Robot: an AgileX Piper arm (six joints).
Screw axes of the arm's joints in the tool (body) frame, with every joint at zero. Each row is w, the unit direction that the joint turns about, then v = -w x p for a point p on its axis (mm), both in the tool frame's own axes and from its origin. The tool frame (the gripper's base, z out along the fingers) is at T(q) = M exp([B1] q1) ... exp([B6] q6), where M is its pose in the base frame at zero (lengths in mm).
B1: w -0.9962 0 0.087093 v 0 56.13 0
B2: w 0 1 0 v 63.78 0 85.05
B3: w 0 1 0 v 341.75 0 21.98
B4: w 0 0 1 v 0 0 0
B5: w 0 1 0 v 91 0 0
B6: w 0 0 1 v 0 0 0
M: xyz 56.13 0 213.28 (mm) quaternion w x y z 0.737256 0 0.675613 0
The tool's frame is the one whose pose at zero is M.
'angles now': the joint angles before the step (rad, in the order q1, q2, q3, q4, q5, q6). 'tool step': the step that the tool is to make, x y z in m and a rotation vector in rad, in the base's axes. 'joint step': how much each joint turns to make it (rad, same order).
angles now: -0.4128, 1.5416, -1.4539, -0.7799, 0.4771, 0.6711
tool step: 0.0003, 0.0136, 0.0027, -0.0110, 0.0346, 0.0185
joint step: 0.0427, -0.0151, 0.0000, 0.0003, 0.0474, -0.0271
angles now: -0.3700, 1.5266, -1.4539, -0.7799, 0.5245, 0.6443
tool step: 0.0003, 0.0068, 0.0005, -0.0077, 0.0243, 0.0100
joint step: 0.0224, -0.0058, 0.0002, -0.0002, 0.0268, -0.0184
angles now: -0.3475, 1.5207, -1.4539, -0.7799, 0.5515, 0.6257
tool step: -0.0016, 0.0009, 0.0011, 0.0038, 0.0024, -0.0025
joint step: 0.0015, -0.0051, -0.0002, 0.0081, 0.0092, -0.0064
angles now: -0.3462, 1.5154, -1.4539, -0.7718, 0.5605, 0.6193
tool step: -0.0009, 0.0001, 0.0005, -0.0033, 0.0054, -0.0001
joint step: -0.0002, -0.0024, 0.0000, 0.0022, 0.0044, -0.0085
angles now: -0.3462, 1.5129, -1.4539, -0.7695, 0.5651, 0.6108
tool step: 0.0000, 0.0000, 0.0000, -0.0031, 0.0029, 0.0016
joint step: 0.0000, 0.0000, 0.0000, -0.0001, 0.0000, -0.0044
